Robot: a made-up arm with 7 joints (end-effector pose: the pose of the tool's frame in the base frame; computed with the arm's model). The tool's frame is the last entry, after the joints. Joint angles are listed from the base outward.
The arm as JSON. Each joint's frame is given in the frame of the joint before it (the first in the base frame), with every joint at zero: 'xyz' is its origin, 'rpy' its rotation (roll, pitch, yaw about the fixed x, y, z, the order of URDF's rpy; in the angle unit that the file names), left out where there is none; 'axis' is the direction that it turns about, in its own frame. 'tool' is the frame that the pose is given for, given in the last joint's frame.
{
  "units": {
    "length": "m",
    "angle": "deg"
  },
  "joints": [
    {
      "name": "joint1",
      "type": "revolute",
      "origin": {
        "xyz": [
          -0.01,
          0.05,
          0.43
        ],
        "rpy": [
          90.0,
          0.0,
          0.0
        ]
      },
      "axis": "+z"
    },
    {
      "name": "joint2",
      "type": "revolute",
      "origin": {
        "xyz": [
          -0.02,
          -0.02,
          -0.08
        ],
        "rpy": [
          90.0,
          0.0,
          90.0
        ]
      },
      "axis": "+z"
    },
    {
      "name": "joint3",
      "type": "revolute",
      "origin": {
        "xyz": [
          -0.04,
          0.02,
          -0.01
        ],
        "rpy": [
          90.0,
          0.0,
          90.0
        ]
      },
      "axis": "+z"
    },
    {
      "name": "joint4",
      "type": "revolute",
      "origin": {
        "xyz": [
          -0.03,
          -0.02,
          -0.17
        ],
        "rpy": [
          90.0,
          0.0,
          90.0
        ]
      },
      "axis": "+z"
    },
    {
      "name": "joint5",
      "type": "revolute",
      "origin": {
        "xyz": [
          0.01,
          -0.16,
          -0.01
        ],
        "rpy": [
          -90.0,
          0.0,
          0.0
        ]
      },
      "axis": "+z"
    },
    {
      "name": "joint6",
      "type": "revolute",
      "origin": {
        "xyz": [
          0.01,
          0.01,
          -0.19
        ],
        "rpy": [
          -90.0,
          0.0,
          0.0
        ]
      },
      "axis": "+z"
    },
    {
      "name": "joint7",
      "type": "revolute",
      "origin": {
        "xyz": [
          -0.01,
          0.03,
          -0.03
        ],
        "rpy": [
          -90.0,
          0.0,
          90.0
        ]
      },
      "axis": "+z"
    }
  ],
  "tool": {
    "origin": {
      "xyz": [
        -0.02,
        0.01,
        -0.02
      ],
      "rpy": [
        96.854,
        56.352,
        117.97
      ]
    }
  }
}
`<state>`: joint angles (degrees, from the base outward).
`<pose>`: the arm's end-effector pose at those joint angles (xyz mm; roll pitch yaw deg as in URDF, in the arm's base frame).
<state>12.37 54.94 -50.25 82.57 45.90 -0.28 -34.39</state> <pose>278.9 141.0 122.2 -124.06 -36.57 -78.61</pose>
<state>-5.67 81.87 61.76 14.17 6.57 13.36 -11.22</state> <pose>-3.5 690.2 401.0 -101.30 -30.90 -6.81</pose>
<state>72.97 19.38 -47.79 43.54 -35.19 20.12 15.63</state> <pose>527.9 107.5 407.6 -119.85 21.33 -104.35</pose>
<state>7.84 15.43 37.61 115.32 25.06 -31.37 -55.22</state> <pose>173.5 292.2 479.3 32.14 -35.10 -128.86</pose>
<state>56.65 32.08 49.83 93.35 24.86 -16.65 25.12</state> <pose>89.6 424.6 556.7 -6.34 11.46 -120.56</pose>
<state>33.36 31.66 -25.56 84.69 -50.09 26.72 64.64</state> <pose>395.1 126.7 346.7 -161.64 0.98 -115.93</pose>
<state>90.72 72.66 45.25 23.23 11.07 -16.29 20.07</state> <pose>65.5 659.1 492.8 6.51 -27.73 -117.10</pose>
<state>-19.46 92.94 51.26 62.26 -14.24 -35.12 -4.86</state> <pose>211.5 469.7 582.3 -81.55 50.58 -90.84</pose>
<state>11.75 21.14 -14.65 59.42 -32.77 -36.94 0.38</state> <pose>318.3 180.6 85.0 -105.26 -7.57 -137.18</pose>
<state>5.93 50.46 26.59 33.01 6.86 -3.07 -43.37</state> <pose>177.5 566.2 167.5 -89.00 -19.39 -20.17</pose>
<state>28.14 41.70 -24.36 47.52 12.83 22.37 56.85</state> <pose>383.8 346.7 174.9 177.15 -50.72 -72.36</pose>
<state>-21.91 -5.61 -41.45 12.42 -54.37 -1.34 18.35</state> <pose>-203.1 23.6 -107.7 140.62 -42.60 -114.41</pose>
